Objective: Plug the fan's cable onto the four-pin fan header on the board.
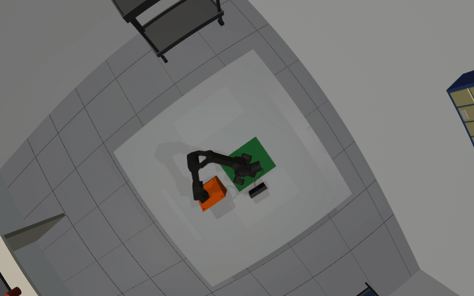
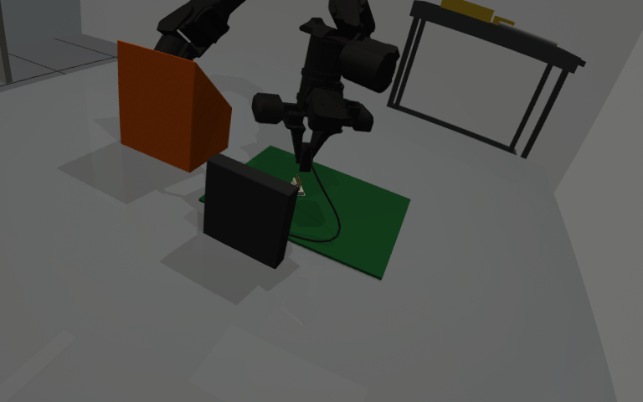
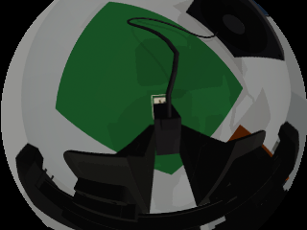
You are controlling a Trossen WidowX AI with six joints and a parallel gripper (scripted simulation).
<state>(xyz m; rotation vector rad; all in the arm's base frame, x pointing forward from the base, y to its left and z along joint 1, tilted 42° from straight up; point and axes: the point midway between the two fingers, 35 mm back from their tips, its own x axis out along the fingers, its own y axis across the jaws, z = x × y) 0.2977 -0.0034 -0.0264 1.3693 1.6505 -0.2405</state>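
Now: gripper tip 6 cm above the white four-pin header. Round my gripper tip: black plug (1 cm to the right, 1 cm above); then green board (4 cm ahead, 1 cm to the right, 8 cm below); then black square fan (2 cm behind, 17 cm to the right).
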